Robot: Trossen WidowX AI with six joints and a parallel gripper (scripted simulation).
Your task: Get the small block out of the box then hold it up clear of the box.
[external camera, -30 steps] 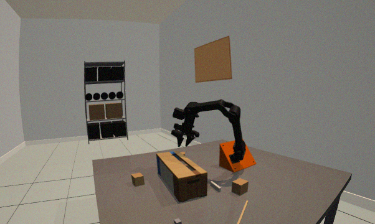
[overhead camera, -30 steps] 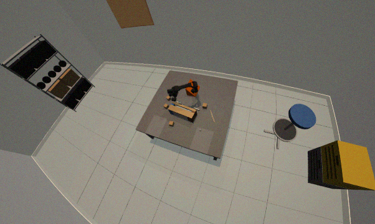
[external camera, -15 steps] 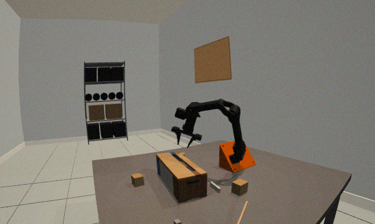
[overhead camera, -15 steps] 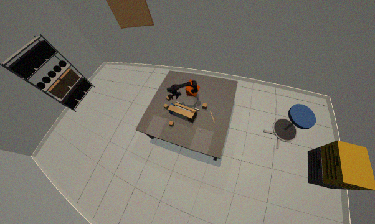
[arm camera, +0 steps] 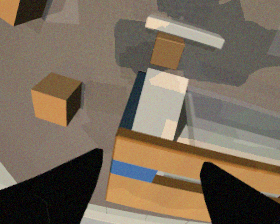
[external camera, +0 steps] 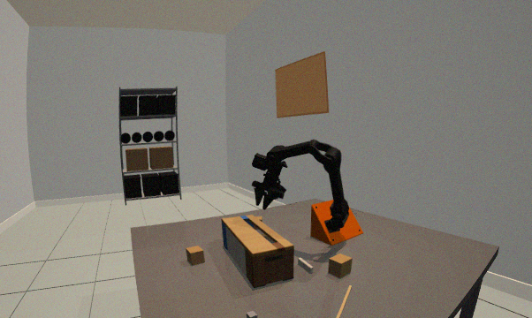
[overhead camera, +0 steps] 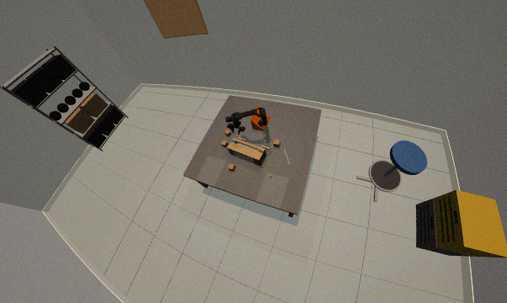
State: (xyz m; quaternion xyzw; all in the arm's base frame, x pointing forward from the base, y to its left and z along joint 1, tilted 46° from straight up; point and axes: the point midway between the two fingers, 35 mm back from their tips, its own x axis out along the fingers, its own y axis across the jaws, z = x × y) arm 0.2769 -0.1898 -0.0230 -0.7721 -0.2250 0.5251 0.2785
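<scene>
The tan block lies 2 cm behind my gripper tip and 15 cm below it. From my gripper tip the other things lie so: box (7 cm ahead, 16 cm to the left, 10 cm below); then wooden stick (1 cm ahead, 57 cm to the left, 16 cm below).
</scene>
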